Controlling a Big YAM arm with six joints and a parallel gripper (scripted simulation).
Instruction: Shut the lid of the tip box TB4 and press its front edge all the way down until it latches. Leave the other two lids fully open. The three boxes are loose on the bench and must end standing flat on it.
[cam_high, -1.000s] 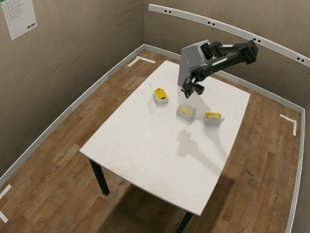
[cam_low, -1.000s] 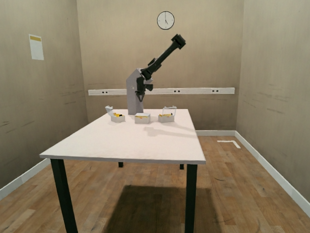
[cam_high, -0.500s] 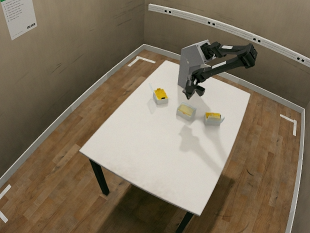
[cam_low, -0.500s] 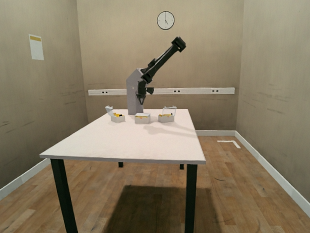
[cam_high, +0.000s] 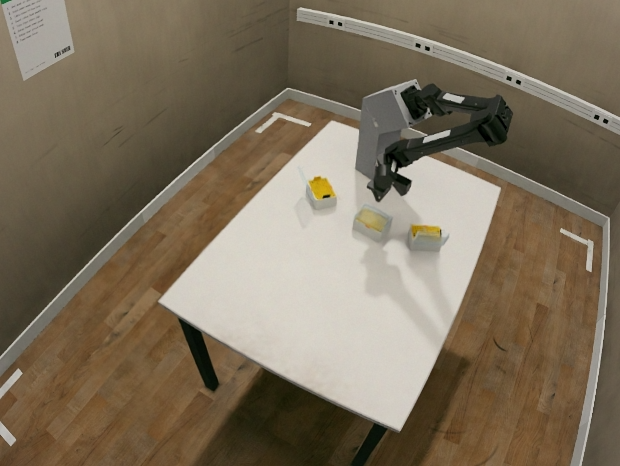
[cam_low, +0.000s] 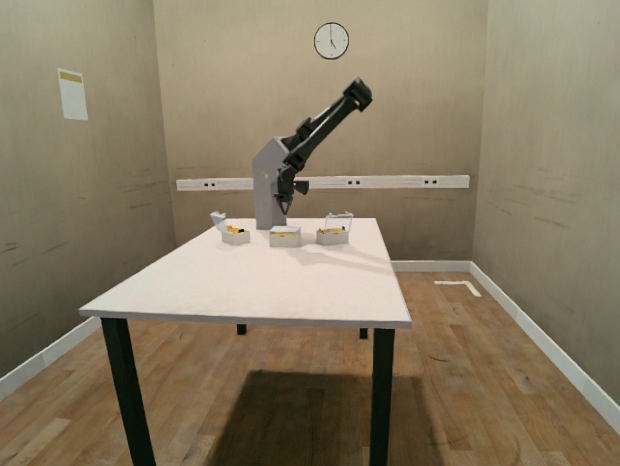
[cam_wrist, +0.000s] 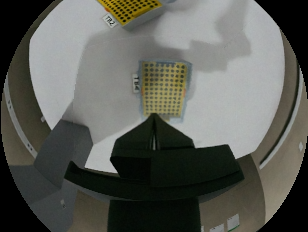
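Now: hand 20 mm short of the lid and 80 mm above it. Round my hand: yellow rack (20 mm ahead, 80 mm below); box (40 mm ahead, 250 mm to the right, 70 mm below); tip box TB4 (20 mm ahead, 90 mm below).
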